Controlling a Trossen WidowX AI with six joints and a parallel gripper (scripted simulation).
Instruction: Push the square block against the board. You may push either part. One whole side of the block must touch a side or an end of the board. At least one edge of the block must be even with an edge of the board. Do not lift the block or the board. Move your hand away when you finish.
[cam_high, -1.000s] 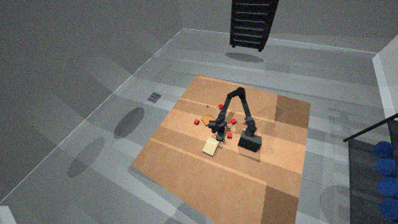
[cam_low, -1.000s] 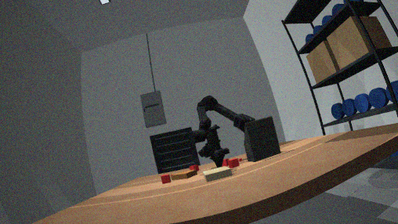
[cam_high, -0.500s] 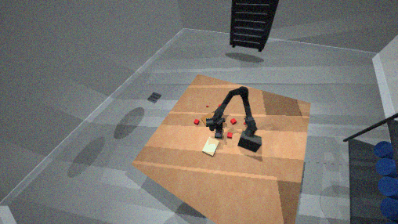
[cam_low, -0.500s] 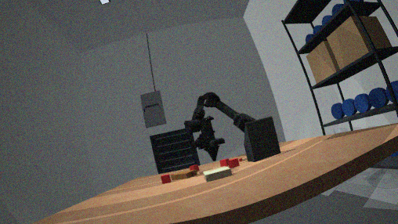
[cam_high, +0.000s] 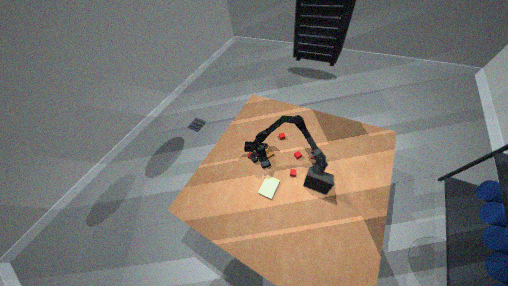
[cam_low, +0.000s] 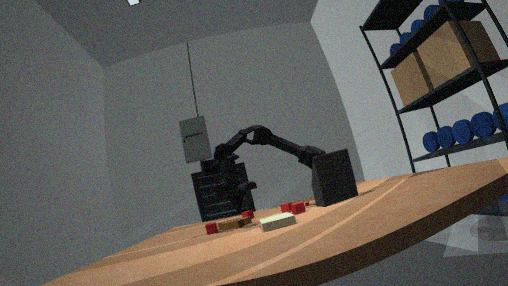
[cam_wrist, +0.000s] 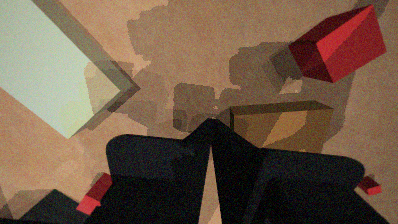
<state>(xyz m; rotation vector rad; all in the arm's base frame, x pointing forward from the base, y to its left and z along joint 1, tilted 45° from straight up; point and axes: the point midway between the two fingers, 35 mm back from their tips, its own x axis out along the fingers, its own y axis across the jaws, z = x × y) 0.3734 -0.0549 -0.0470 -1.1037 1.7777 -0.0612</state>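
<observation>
The square block is 2 cm ahead of my gripper tip, 10 cm to the right of it and 5 cm below it. Also, from my gripper tip: board 10 cm behind, 15 cm to the left, 5 cm below.
</observation>
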